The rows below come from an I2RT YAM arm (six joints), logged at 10 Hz.
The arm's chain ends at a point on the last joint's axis. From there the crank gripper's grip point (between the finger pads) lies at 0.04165 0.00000 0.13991 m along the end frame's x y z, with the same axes.
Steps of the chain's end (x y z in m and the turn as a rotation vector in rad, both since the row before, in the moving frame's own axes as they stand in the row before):
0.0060 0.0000 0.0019 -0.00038 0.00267 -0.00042
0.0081 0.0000 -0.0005 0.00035 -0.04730 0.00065
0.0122 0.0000 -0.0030 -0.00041 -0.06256 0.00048
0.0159 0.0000 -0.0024 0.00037 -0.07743 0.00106
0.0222 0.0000 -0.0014 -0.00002 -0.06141 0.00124
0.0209 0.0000 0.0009 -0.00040 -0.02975 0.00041
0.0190 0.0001 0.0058 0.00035 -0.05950 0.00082
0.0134 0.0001 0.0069 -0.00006 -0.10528 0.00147
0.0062 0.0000 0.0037 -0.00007 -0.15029 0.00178
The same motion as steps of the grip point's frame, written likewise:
0.0064 0.0000 0.0018 -0.00038 0.00267 -0.00042
0.0014 0.0000 0.0013 0.00035 -0.04730 0.00065
0.0034 0.0001 -0.0007 -0.00041 -0.06256 0.00048
0.0050 0.0000 0.0004 0.00037 -0.07743 0.00106
0.0135 0.0000 0.0009 -0.00002 -0.06141 0.00124
0.0167 0.0001 0.0021 -0.00040 -0.02975 0.00041
0.0106 0.0001 0.0080 0.00035 -0.05950 0.00082
-0.0015 0.0002 0.0105 -0.00006 -0.10528 0.00147
-0.0152 0.0001 0.0084 -0.00007 -0.15029 0.00178

